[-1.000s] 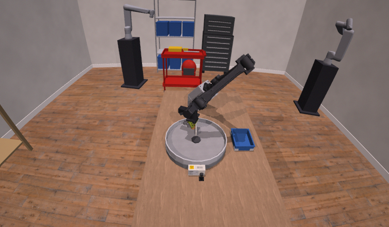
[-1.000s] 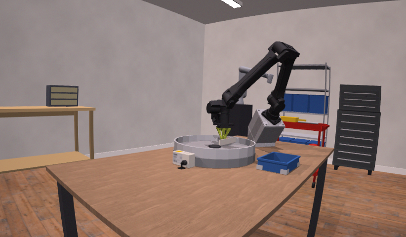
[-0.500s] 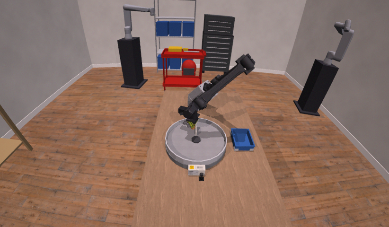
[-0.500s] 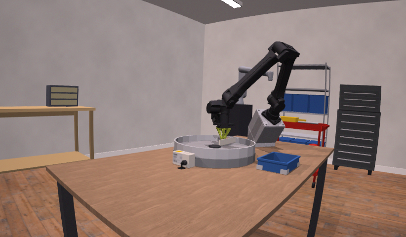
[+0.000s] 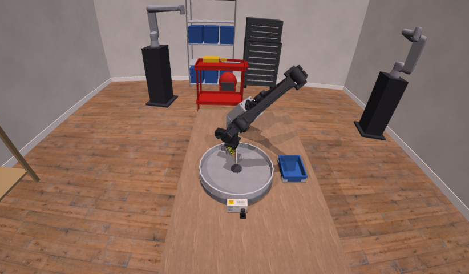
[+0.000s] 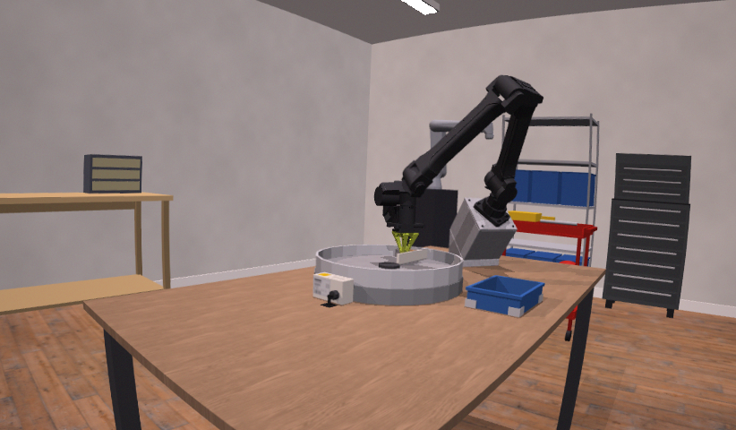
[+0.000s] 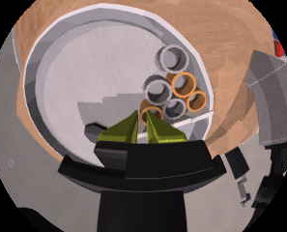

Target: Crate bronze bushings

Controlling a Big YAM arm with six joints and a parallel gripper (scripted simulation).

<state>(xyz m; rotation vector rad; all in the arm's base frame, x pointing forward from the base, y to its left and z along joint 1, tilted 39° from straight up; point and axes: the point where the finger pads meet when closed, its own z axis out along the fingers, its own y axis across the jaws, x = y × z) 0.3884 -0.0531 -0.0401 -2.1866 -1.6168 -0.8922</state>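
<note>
Now: hand 38 cm to the right of the crate and 6 cm above it. From my hand the other things lie so: turning table: 10 cm ahead, 5 cm to the left, 3 cm below.
</note>
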